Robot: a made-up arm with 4 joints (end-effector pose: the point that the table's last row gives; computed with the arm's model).
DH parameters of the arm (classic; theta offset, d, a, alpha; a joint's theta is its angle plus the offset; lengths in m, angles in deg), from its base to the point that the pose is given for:
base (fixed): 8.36 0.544 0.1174 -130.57
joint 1: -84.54 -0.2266 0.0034 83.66
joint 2: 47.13 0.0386 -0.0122 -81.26
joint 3: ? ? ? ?
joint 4: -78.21 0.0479 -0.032 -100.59
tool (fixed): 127.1 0.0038 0 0
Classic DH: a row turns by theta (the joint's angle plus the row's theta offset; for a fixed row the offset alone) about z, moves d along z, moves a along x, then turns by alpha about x.
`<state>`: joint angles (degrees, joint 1 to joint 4).
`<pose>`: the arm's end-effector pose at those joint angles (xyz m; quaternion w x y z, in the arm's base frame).
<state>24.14 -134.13 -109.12 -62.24</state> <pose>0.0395 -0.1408 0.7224 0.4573 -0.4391 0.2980 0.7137</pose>
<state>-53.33 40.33 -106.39 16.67</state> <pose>0.0790 -0.1584 0.6515 0.7433 0.2945 -0.5888 0.1185</pose>
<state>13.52 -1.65 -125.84 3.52</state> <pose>0.0695 -0.1335 0.7349 0.7976 0.4865 -0.2470 -0.2574</pose>
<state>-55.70 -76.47 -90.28 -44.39</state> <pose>0.0774 -0.2184 0.6636 0.0978 0.9285 -0.1599 -0.3204</pose>
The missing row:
joint 3: 0 0.0179 0.0306 -98.74
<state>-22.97 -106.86 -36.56 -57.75</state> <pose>0.0987 -0.1904 0.7337 0.2118 0.4393 -0.2527 -0.8356</pose>
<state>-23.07 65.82 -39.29 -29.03</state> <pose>0.1121 -0.1204 0.6507 0.2669 -0.0339 -0.9627 0.0276</pose>
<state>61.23 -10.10 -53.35 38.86</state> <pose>0.1587 -0.1241 0.7051 0.4289 -0.1689 -0.0208 -0.8872</pose>
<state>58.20 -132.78 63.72 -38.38</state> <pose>0.1489 -0.1506 0.6539 0.1727 -0.5050 0.4250 -0.7311</pose>
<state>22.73 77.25 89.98 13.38</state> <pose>0.1454 -0.1451 0.7519 0.4770 0.2992 0.7998 0.2081</pose>
